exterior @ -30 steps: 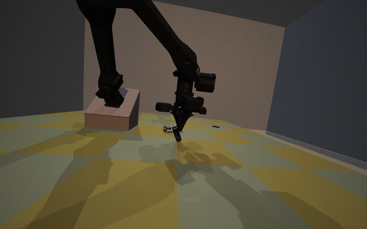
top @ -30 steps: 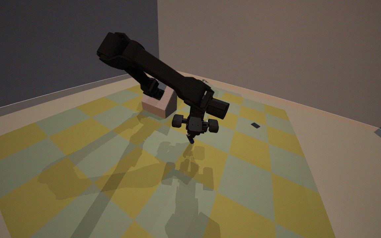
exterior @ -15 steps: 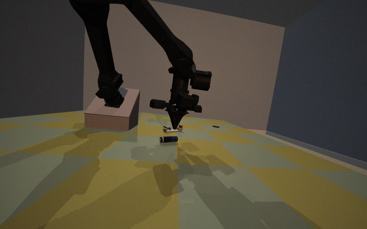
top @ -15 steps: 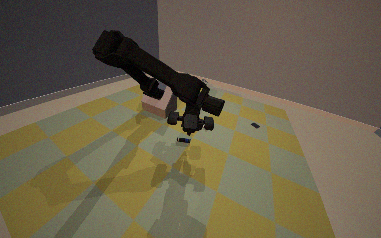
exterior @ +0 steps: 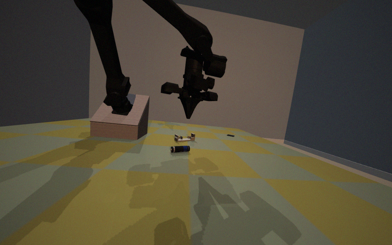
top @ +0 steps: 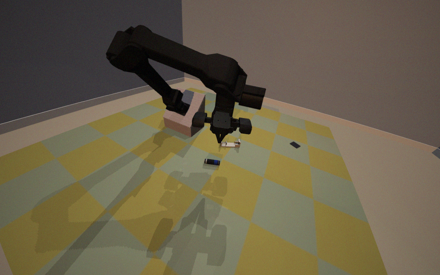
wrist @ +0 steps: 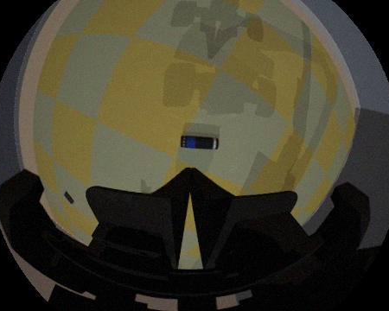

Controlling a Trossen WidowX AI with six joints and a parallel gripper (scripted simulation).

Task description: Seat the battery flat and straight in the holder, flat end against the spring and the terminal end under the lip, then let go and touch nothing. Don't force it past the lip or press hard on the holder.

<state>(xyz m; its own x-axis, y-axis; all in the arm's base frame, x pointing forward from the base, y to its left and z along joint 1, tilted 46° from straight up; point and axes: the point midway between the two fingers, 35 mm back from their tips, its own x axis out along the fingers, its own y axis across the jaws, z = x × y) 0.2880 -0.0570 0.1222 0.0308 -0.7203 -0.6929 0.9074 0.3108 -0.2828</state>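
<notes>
Right now my gripper tip is 110 mm above the battery, 20 mm past it and 10 mm to the left of it. Also, from my gripper tip: flat black object (370 mm to the left, 300 mm ahead, 110 mm below).
</notes>
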